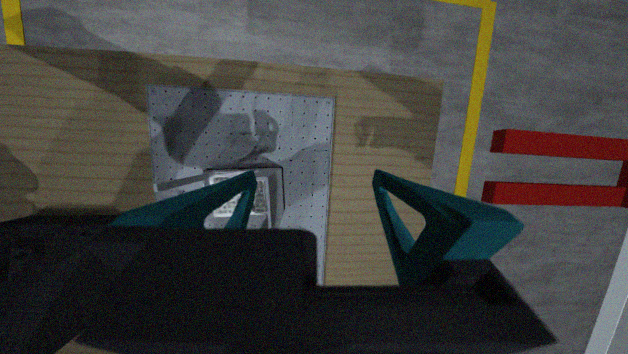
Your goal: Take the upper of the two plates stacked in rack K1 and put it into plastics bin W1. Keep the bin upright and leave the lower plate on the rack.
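Frame: origin at the arm's base, x back, y right, z up, level; centimetres.
Seen in the pictures: gripper, fingertip midpoint: (314, 176).
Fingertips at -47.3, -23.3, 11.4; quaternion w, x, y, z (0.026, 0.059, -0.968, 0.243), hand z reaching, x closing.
Note:
A point is followed by its place in that frame, as x, y, z.
My gripper (314, 176) {-47.3, -23.3, 11.4} is open, with nothing between its two teal fingers, high above the metal board. A pale, gridded plate (262, 196) {-39.1, -16.0, -7.9} sits in a grey box-shaped holder (276, 195) {-42.7, -18.1, -1.6}, below and partly behind the left finger. The finger and the dark gripper body hide part of both. I cannot tell whether this holder is rack K1 or bin W1, or whether a second plate lies under the visible one. No other holder can be made out.
The perforated metal board (305, 120) {-46.3, -32.1, -11.6} lies on a wooden table top (385, 95) {-63.6, -39.8, -12.9}. Shadows fall across both. Beyond the table's edge are the grey floor, a yellow floor line (475, 110) and a red two-pronged object (560, 144) at the right. A pale strip (612, 300) shows at lower right.

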